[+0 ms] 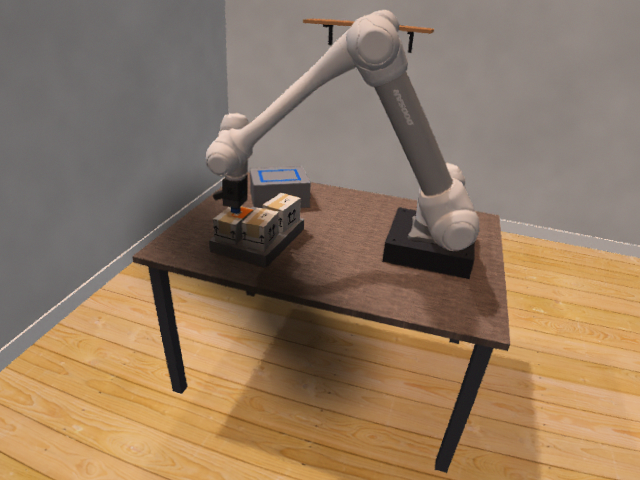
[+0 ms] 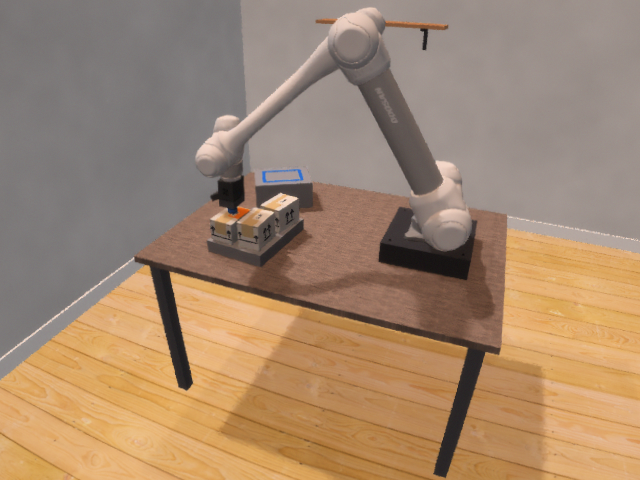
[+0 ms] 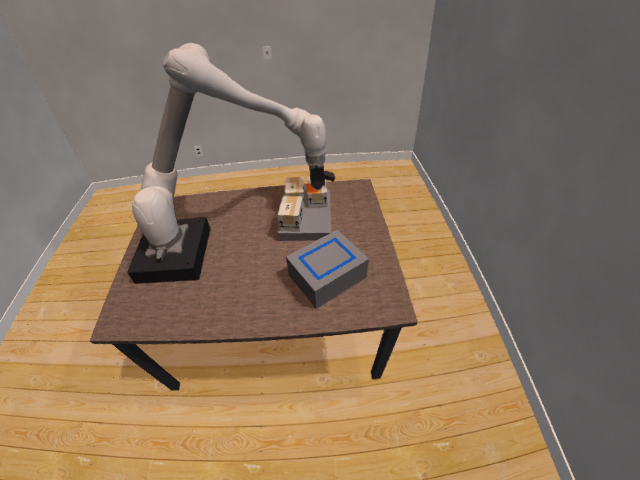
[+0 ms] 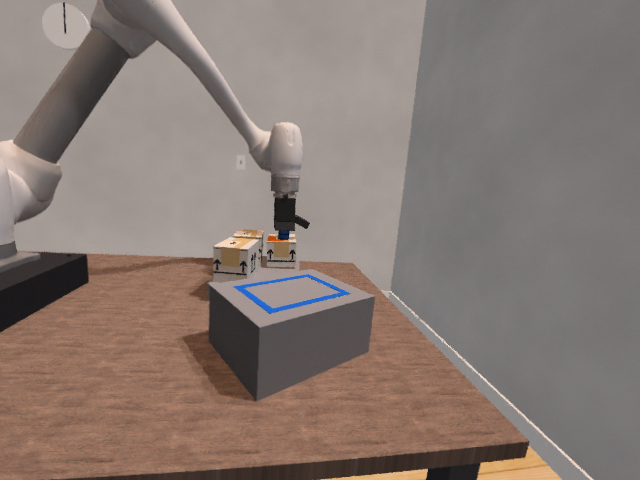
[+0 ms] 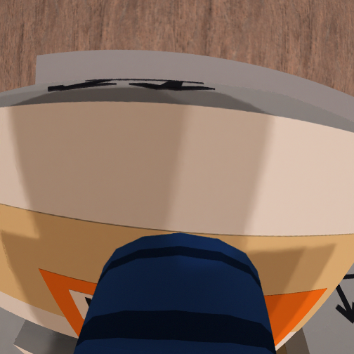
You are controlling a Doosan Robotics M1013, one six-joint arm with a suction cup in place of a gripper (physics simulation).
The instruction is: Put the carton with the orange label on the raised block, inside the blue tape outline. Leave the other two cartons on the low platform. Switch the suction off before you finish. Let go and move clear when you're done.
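Places are measured from the arm's base along level axes (x left, y back, z up), in metres.
Where they show: hand, tool point: (image 1: 235, 214) (image 2: 232, 214) (image 3: 318, 189) (image 4: 283, 242); arm's base, link origin: (image 3: 167, 241).
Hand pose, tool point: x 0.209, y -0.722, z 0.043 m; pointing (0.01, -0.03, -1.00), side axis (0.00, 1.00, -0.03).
Note:
Each offset is from my tool point to the centre of the thing. "*": to the spot under its first point. Level surfaces: height alone.
The orange-label carton @[dx +0.021, dy +0.003, dz -0.029 m] (image 1: 225, 229) (image 2: 222, 230) (image 3: 317, 198) (image 4: 281, 253) (image 5: 215, 165) sits on the low grey platform @[dx -0.054, dy +0.070, dz -0.100 m] (image 1: 237, 253) (image 3: 316, 223). My blue suction cup (image 1: 235, 210) (image 2: 232, 211) (image 3: 317, 186) (image 4: 283, 235) (image 5: 180, 300) points down and touches its top, covering part of the orange label. No gap shows under the carton; whether suction grips it cannot be told. A second carton @[dx +0.026, dy +0.113, dz -0.027 m] (image 1: 259, 228) (image 3: 294, 186) and a third @[dx -0.129, dy +0.137, dz -0.028 m] (image 1: 289, 207) (image 3: 290, 209) stand beside it on the platform. The raised block (image 1: 281, 195) (image 4: 310, 343) carries the blue tape outline @[* dx -0.521, dy +0.054, dz -0.003 m] (image 3: 318, 277) (image 4: 271, 310), with no carton inside it.
The raised block is at the platform's side, taller than the platform. The robot's black base (image 1: 429, 258) (image 3: 170, 271) stands at the other end of the brown table @[dz -0.124 m] (image 1: 336, 258). An orange wall shelf (image 1: 418, 29) is behind the arm.

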